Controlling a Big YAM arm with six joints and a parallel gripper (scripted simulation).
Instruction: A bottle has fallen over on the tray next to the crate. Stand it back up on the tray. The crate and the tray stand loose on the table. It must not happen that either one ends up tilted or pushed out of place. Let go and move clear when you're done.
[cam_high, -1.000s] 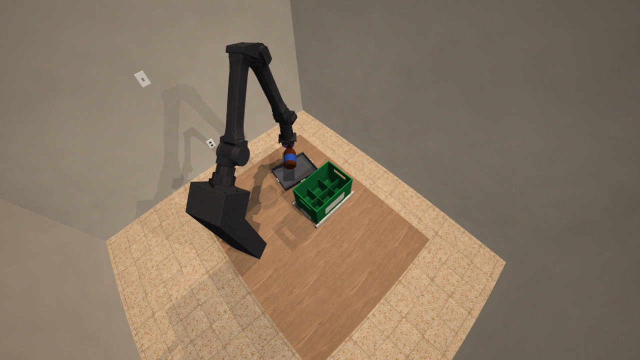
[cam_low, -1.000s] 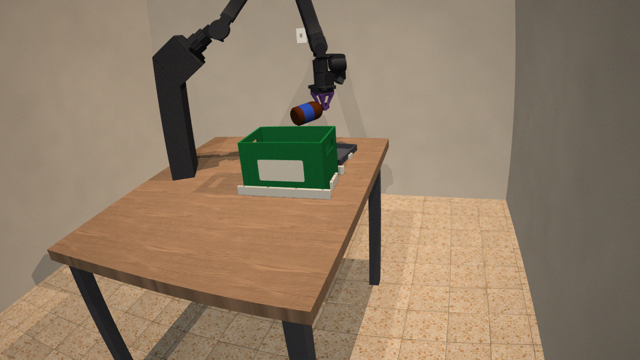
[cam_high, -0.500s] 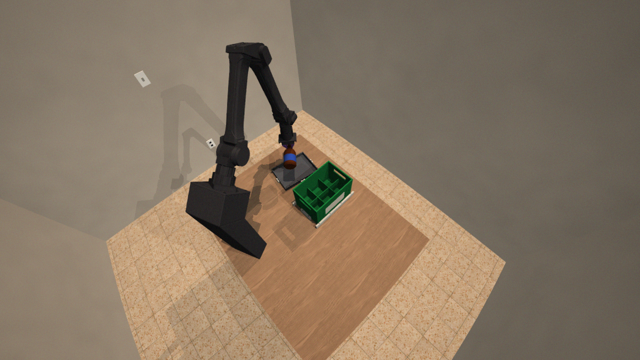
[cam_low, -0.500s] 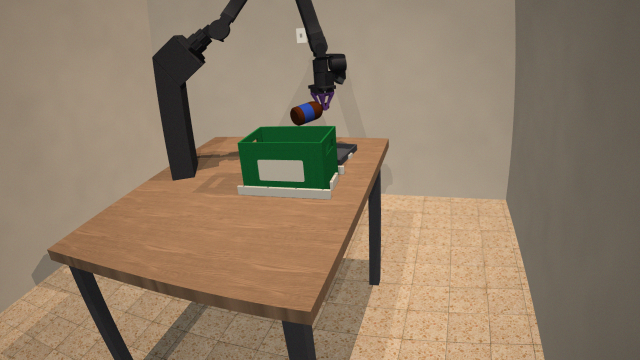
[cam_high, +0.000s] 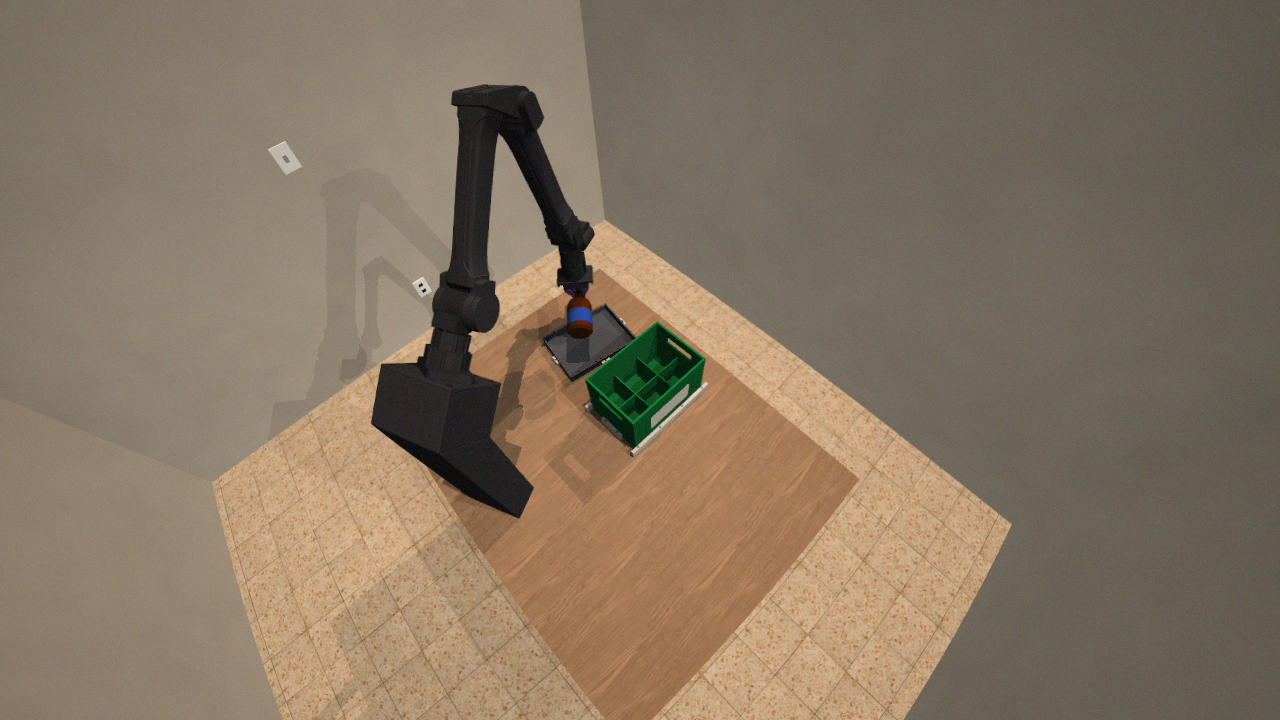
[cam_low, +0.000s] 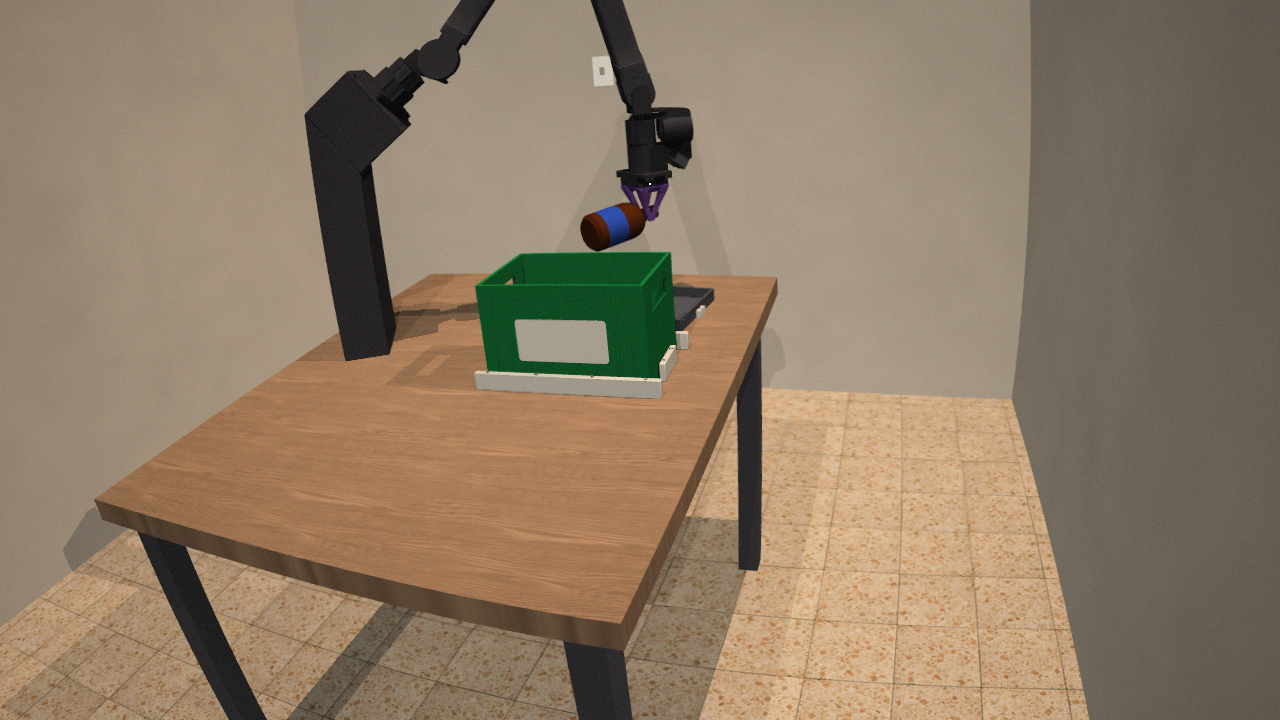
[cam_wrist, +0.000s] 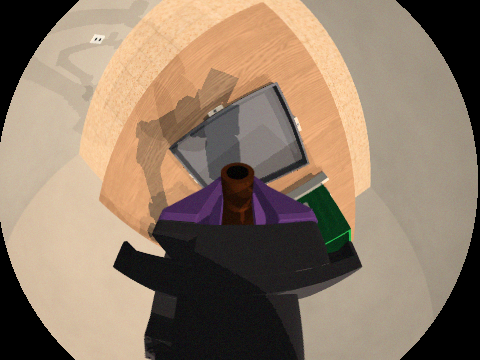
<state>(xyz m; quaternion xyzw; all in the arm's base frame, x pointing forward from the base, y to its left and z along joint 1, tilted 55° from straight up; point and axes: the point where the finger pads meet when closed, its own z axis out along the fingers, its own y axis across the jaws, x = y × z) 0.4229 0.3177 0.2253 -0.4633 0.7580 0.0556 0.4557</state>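
My hand is 5 cm to the left of the brown bottle and 1 cm past it. Round my hand: green crate 30 cm to the right, 12 cm ahead, 10 cm below; then tray 17 cm below, 4 cm to the right.
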